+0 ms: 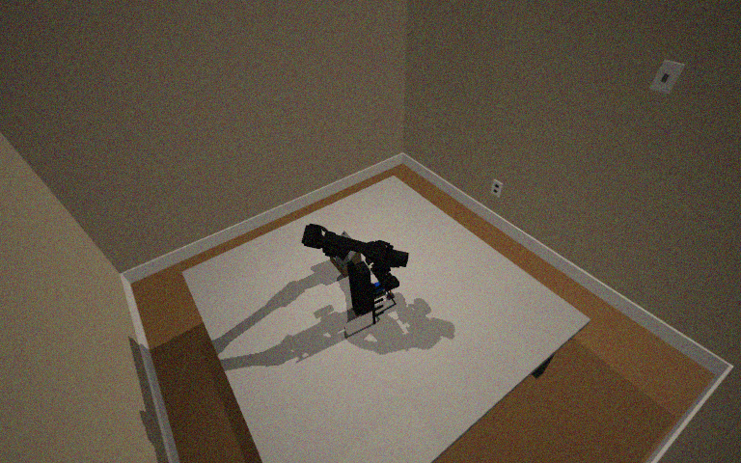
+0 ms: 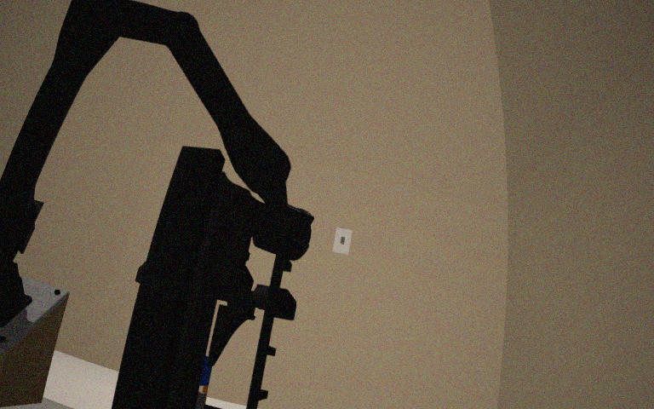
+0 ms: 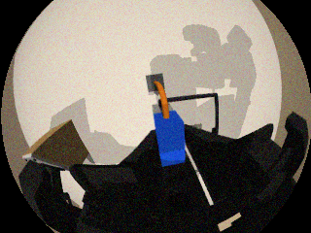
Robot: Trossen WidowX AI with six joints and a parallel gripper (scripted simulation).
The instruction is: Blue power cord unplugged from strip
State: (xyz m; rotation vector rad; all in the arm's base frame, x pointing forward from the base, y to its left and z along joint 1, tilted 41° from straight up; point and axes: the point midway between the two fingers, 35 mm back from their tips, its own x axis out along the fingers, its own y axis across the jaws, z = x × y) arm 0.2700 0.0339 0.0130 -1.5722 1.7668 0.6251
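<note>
Now: the blue plug 3 cm to the right of my gripper tip. Also, from my gripper tip: black slab: 10 cm to the right, 2 cm behind, 2 cm above.
</note>
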